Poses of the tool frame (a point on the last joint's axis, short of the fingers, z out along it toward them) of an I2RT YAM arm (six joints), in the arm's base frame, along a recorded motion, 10 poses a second.
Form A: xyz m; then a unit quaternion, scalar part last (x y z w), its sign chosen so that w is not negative.
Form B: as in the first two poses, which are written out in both.
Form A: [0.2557 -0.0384 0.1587 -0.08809 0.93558 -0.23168 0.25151]
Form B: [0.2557 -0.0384 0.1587 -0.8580 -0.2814 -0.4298 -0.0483 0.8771 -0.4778]
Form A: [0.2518 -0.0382 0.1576 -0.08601 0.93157 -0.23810 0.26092]
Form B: [0.2518 -0.0382 0.1576 -0.8490 -0.2845 -0.4452 -0.0360 0.8718 -0.4885]
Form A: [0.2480 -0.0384 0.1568 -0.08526 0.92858 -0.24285 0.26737]
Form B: [0.2480 -0.0384 0.1568 -0.8425 -0.2882 -0.4551 -0.0285 0.8675 -0.4966]
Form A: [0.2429 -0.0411 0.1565 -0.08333 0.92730 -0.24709 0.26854]
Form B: [0.2429 -0.0411 0.1565 -0.8419 -0.2873 -0.4569 -0.0218 0.8640 -0.5030]
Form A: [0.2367 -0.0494 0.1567 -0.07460 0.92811 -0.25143 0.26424]
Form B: [0.2367 -0.0494 0.1567 -0.8492 -0.2714 -0.4530 -0.0056 0.8624 -0.5061]
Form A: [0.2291 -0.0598 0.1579 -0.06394 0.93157 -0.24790 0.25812]
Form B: [0.2291 -0.0598 0.1579 -0.8586 -0.2471 -0.4492 0.0088 0.8689 -0.4949]
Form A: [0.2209 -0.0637 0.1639 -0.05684 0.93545 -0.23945 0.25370]
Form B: [0.2209 -0.0637 0.1639 -0.8648 -0.2278 -0.4474 0.0152 0.8789 -0.4768]
